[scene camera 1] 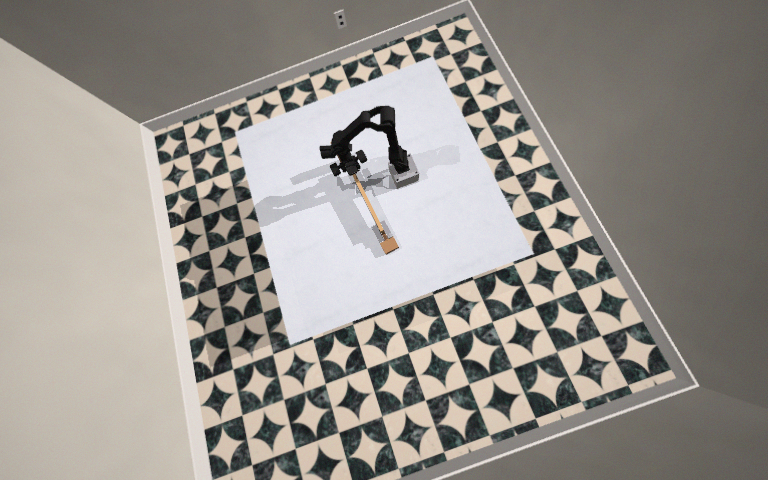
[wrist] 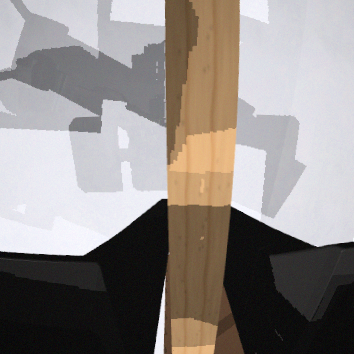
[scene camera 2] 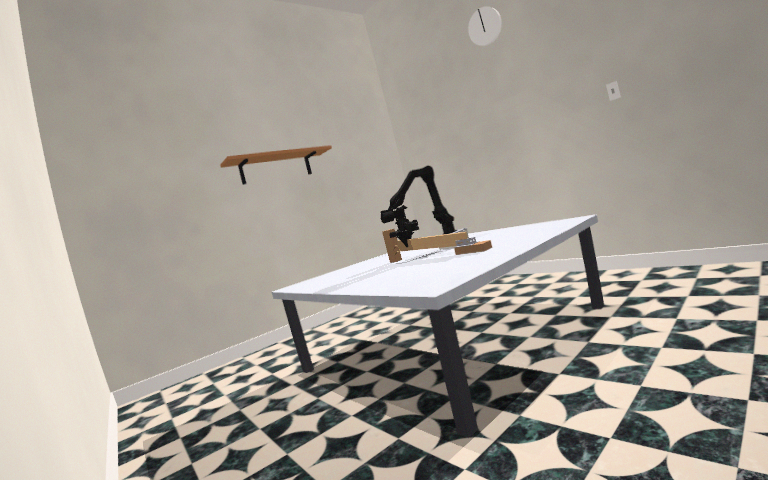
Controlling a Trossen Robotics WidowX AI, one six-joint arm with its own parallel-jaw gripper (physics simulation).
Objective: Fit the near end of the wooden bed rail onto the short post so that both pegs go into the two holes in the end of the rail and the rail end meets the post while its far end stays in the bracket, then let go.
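Frame: origin at the arm's base, x ahead, y left, z up, level; millimetres.
Where they show: gripper, fingertip midpoint: (wrist: 187, 206) (scene camera 2: 408, 246); arm's base at its link origin: (scene camera 1: 402, 166) (scene camera 2: 449, 232).
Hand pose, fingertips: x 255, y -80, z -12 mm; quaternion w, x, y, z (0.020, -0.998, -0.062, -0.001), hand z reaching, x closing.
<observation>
Each offset is from my fingertips to the top centre of the thing. "spot": to the spot under its first point. Level surfaces: height alone.
The wooden bed rail {18 mm back, 153 mm left, 42 mm up} (scene camera 1: 369, 204) (scene camera 2: 434, 242) (wrist: 212, 100) is a long light-brown bar held above the white table. Its far end is at the grey bracket {43 mm back, 362 mm left, 3 mm down} (scene camera 2: 465, 241) on the low orange-brown block {47 mm back, 392 mm left, 33 mm down} (scene camera 1: 389, 245) (scene camera 2: 474, 247). My gripper (scene camera 1: 355, 172) (scene camera 2: 404, 243) (wrist: 187, 206) is shut on the rail near its near end, one finger on each side. The short post {spot: 47 mm ahead, 95 mm right, 22 mm up} (scene camera 2: 390, 246) (wrist: 231, 307) stands upright close to that end; in the wrist view part of it shows at the bottom. The pegs and holes are too small or hidden, so I cannot tell whether rail and post touch.
The white table {68 mm down} (scene camera 1: 317, 283) (scene camera 2: 362, 283) bears the arm's grey base (scene camera 1: 404, 176), to the right of the rail in the first scene view. The arm arches over the table, and its shadows fall around the rail. A wall shelf (scene camera 2: 277, 155) is far behind.
</observation>
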